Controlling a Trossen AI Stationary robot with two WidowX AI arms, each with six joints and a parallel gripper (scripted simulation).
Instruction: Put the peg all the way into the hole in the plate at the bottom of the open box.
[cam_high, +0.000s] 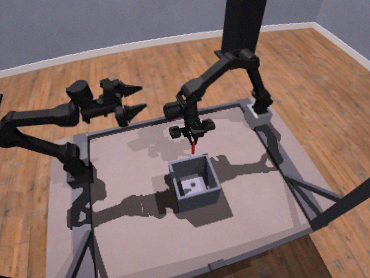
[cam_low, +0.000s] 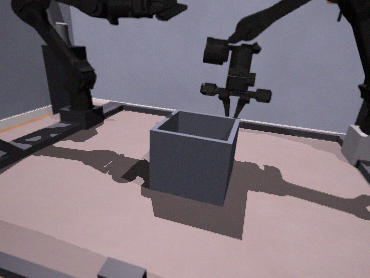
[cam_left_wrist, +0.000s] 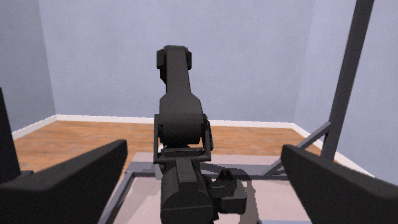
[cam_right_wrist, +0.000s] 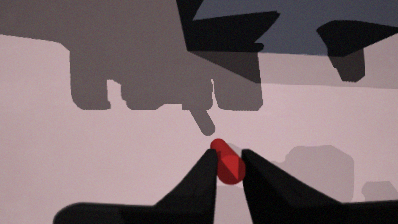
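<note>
Now: the red peg 60 mm below my right hand and 10 mm behind it. From my right hand the other things lie so: light plate (170 mm behind, 80 mm below, 70 mm to the left).
</note>
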